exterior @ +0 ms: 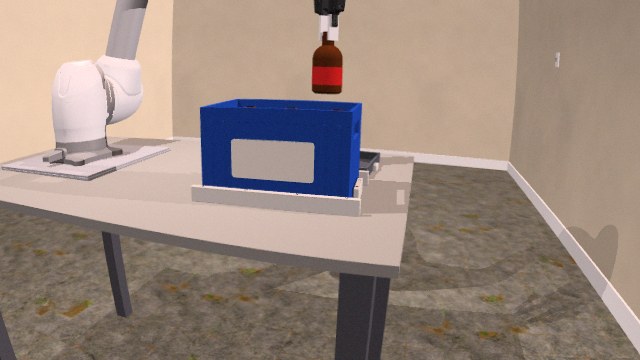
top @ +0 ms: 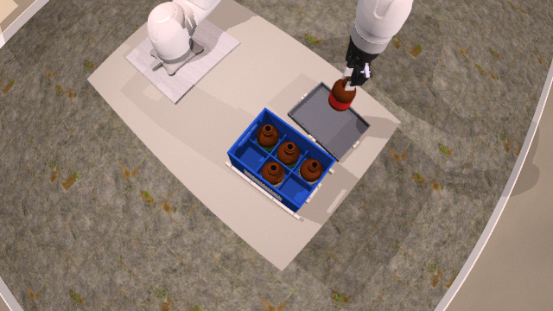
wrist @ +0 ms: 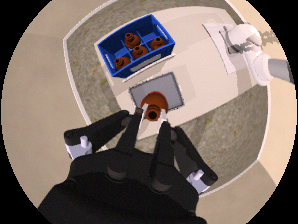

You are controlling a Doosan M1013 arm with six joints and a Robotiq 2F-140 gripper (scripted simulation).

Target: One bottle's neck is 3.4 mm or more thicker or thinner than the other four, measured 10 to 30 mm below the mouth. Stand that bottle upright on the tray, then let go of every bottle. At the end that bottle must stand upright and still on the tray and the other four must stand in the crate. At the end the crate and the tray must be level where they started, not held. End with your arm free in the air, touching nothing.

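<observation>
Right now the bottle is 90 mm below my hand. The rest, counted from my hand: crate (260 mm to the right, 260 mm below); dark grey tray (330 mm below).
</observation>
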